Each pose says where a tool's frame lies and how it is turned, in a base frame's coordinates. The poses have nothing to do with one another.
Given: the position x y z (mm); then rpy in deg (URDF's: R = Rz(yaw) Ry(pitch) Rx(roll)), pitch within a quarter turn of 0, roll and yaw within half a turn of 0.
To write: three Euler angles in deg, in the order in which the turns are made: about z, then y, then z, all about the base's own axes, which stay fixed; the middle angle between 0 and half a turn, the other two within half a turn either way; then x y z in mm. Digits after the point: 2 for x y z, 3 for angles.
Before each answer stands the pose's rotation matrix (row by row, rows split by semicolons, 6 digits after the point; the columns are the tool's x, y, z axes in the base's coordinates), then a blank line. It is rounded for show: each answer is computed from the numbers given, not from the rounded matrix.
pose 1, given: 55.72 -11.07 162.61 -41.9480 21.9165 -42.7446
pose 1, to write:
0.681311 0.321575 0.657574; -0.629679 0.715548 0.302483; -0.373255 -0.620146 0.690000

-58.957 46.370 24.702 55.72 -11.07 162.61
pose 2, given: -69.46 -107.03 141.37 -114.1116 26.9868 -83.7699
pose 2, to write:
0.096705 -0.451052 0.887243; -0.885848 0.367414 0.283337; -0.453785 -0.813363 -0.364032

-60.842 111.348 17.711 -69.46 -107.03 141.37
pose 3, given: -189.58 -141.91 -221.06 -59.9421 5.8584 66.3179
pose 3, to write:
0.399564 -0.494180 -0.772098; 0.911005 0.120278 0.394465; -0.102070 -0.860999 0.498259

-83.239 60.115 152.937 -189.58 -141.91 -221.06
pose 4, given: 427.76 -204.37 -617.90 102.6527 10.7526 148.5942
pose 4, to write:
-0.838512 -0.041228 0.543321; 0.511947 0.281810 0.811476; -0.186569 0.958584 -0.215195

78.986 102.427 56.196 427.76 -204.37 -617.90
